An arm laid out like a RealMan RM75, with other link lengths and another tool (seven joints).
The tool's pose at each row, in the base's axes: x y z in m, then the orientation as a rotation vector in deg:
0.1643 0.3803 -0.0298 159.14 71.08 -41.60
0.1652 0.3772 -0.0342 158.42 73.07 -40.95
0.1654 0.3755 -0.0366 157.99 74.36 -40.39
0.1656 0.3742 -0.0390 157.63 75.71 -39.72
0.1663 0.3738 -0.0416 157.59 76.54 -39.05
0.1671 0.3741 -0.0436 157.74 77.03 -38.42
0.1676 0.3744 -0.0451 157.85 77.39 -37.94
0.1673 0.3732 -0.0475 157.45 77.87 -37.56
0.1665 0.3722 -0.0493 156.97 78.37 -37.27
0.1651 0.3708 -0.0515 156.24 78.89 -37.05
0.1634 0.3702 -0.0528 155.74 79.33 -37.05
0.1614 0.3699 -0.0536 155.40 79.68 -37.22
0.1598 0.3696 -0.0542 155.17 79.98 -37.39
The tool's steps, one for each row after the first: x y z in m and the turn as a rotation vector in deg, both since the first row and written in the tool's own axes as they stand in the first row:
0.0002 0.0035 0.0042 -0.45 0.28 -1.31
0.0001 0.0052 0.0066 -0.77 0.55 -2.16
0.0003 0.0067 0.0089 -1.05 0.92 -3.03
0.0015 0.0079 0.0110 -1.19 1.36 -3.55
0.0030 0.0086 0.0124 -1.24 1.82 -3.83
0.0042 0.0090 0.0135 -1.28 2.17 -4.03
0.0042 0.0100 0.0160 -1.65 2.24 -4.36
0.0037 0.0105 0.0181 -2.04 2.24 -4.71
0.0029 0.0108 0.0209 -2.58 2.08 -5.10
0.0020 0.0102 0.0229 -2.87 1.92 -5.42
0.0010 0.0092 0.0245 -2.97 1.73 -5.69
0.0001 0.0083 0.0257 -3.00 1.59 -5.92

